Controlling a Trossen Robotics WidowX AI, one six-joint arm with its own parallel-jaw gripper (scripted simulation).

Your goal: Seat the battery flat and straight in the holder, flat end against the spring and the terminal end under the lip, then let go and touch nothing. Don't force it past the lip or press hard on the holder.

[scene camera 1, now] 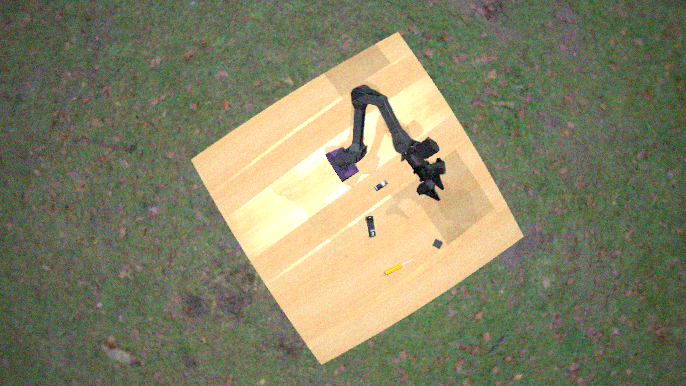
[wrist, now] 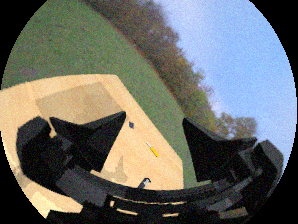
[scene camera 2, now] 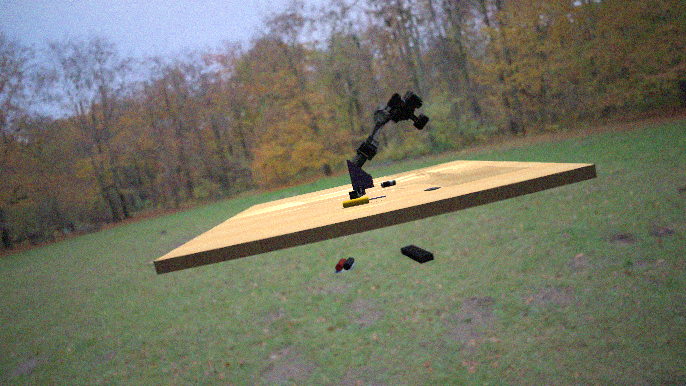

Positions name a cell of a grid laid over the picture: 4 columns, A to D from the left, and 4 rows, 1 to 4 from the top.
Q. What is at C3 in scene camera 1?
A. The gripper.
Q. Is the gripper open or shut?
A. Open.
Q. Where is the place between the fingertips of the gripper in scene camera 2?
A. At C2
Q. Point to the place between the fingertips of the gripper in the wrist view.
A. C3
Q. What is the gripper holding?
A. Nothing.
